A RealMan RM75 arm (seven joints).
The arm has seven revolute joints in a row. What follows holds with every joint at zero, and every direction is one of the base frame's.
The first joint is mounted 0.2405 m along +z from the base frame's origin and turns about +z.
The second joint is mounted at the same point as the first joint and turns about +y.
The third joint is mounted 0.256 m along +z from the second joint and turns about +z.
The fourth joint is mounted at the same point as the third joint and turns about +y.
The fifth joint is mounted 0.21 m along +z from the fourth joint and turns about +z.
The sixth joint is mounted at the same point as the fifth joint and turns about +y.
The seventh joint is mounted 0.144 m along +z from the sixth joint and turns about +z.
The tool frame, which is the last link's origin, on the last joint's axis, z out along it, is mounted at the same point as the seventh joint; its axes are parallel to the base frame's.
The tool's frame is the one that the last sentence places.
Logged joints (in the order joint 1, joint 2, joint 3, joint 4, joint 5, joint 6, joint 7), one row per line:
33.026, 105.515, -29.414, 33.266, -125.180, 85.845, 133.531
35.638, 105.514, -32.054, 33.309, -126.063, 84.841, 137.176
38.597, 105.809, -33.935, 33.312, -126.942, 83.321, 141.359
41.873, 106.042, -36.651, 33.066, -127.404, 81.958, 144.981
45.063, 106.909, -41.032, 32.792, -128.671, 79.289, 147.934
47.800, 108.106, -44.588, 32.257, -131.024, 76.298, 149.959
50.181, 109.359, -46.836, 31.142, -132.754, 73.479, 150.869
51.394, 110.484, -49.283, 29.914, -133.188, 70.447, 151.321
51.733, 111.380, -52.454, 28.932, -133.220, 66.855, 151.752
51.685, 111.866, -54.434, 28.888, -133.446, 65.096, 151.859
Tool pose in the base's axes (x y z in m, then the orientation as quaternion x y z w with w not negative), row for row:
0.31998, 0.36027, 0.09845, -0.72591, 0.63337, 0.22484, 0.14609
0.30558, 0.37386, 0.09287, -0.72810, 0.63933, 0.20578, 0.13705
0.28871, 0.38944, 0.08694, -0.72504, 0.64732, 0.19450, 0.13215
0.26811, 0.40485, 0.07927, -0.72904, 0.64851, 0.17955, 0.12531
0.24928, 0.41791, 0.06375, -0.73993, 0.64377, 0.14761, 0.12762
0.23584, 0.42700, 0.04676, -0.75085, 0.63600, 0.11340, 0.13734
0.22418, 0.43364, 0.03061, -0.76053, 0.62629, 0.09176, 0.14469
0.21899, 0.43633, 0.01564, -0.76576, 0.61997, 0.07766, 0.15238
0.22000, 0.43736, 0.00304, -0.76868, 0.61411, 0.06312, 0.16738
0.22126, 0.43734, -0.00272, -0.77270, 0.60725, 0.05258, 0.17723
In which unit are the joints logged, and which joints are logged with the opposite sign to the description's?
The joints are logged in degrees. Opposite sign: joint 4, joint 6.
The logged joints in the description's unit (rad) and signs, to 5 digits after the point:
0.57641, 1.84158, -0.51337, -0.58060, -2.18480, -1.49828, 2.33056
0.62200, 1.84157, -0.55945, -0.58135, -2.20021, -1.48075, 2.39417
0.67364, 1.84672, -0.59228, -0.58140, -2.21556, -1.45423, 2.46718
0.73082, 1.85078, -0.63968, -0.57711, -2.22362, -1.43044, 2.53040
0.78650, 1.86591, -0.71614, -0.57233, -2.24573, -1.38385, 2.58194
0.83427, 1.88681, -0.77821, -0.56299, -2.28680, -1.33165, 2.61728
0.87582, 1.90867, -0.81744, -0.54353, -2.31699, -1.28245, 2.63316
0.89699, 1.92831, -0.86015, -0.52210, -2.32457, -1.22953, 2.64105
0.90291, 1.94395, -0.91550, -0.50496, -2.32513, -1.16684, 2.64857
0.90207, 1.95243, -0.95005, -0.50419, -2.32907, -1.13614, 2.65044

